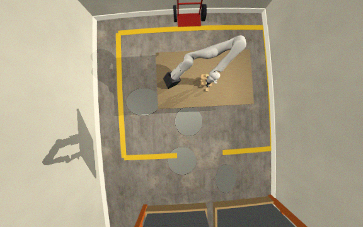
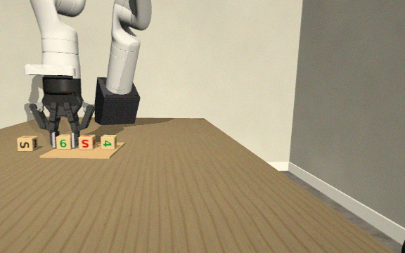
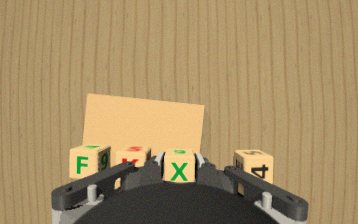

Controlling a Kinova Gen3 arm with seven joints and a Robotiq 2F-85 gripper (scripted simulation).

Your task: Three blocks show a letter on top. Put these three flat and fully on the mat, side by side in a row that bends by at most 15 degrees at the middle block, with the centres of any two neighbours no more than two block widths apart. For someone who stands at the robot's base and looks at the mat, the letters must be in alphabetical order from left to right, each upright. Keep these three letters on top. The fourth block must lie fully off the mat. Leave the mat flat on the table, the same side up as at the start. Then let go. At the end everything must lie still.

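My gripper is now 5 cm to the right of the tan mat and 2 cm above it.
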